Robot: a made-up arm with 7 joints.
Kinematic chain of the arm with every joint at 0, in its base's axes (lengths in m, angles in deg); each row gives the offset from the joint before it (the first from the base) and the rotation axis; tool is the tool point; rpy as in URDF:
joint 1: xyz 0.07 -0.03 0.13 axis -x
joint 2: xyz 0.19 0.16 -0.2 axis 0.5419 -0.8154 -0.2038
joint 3: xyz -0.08 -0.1 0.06 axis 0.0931 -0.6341 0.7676
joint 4: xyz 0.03 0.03 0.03 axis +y
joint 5: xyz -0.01 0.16 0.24 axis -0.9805 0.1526 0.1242
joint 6: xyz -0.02 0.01 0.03 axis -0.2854 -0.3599 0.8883
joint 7: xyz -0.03 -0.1 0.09 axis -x
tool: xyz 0 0.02 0.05 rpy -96.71 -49.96 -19.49
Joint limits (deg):
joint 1: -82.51..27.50
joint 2: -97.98..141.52
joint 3: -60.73..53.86
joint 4: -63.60..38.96
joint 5: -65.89..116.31
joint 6: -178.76..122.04
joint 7: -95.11..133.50
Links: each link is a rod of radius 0.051 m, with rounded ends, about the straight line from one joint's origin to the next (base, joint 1, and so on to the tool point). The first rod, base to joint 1, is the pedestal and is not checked.
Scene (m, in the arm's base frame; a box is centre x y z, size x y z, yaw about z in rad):
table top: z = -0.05
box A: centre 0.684 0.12 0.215 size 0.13 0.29 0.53 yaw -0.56
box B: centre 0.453 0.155 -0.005 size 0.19 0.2 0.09 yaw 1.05
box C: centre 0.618 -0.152 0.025 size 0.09 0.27 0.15 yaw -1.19
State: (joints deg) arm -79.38 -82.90 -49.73 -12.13 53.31 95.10 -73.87
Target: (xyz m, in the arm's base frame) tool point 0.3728 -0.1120 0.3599
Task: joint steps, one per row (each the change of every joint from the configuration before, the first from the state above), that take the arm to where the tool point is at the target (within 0.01 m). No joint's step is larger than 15 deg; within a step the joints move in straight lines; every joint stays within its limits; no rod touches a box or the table.
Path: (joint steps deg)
1: -0.63 14.82 5.99 -9.51 -0.91 -8.28 -4.25
2: -0.62 14.82 6.00 -9.51 -0.90 -8.27 -4.25
3: -0.63 14.82 5.99 -9.51 -0.91 -8.28 -4.24
4: -0.62 14.83 5.99 -9.51 -0.91 -8.27 -4.25
5: -0.63 14.82 6.00 -9.51 -0.91 -8.28 -4.25
6: 4.68 -0.11 -5.25 6.55 -12.79 0.45 0.69
7: 4.69 -0.11 -5.25 6.55 -12.80 0.45 0.69
8: 4.68 -0.11 -5.25 6.55 -12.80 0.44 0.69
9: 4.69 -0.10 -5.25 6.55 -12.80 0.45 0.69
10: 4.68 -0.11 -5.25 6.55 -12.79 0.45 0.69
11: 4.68 -0.11 -5.25 6.55 -12.80 0.45 0.69

